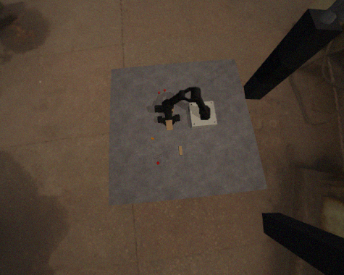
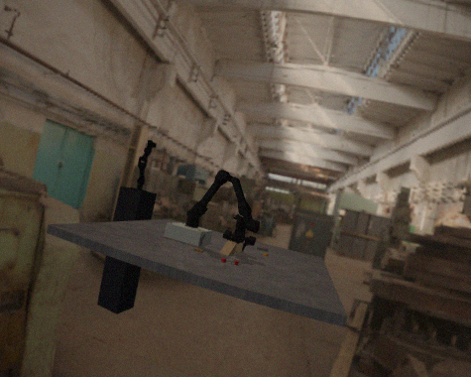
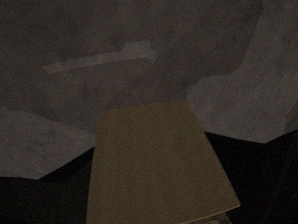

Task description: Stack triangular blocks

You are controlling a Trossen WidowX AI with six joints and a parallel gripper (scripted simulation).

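The tan triangular block lies 1 cm to the right of my gripper tip and 1 cm above it. Round my gripper tip: orange bit: 15 cm ahead, 12 cm to the left, 1 cm below.
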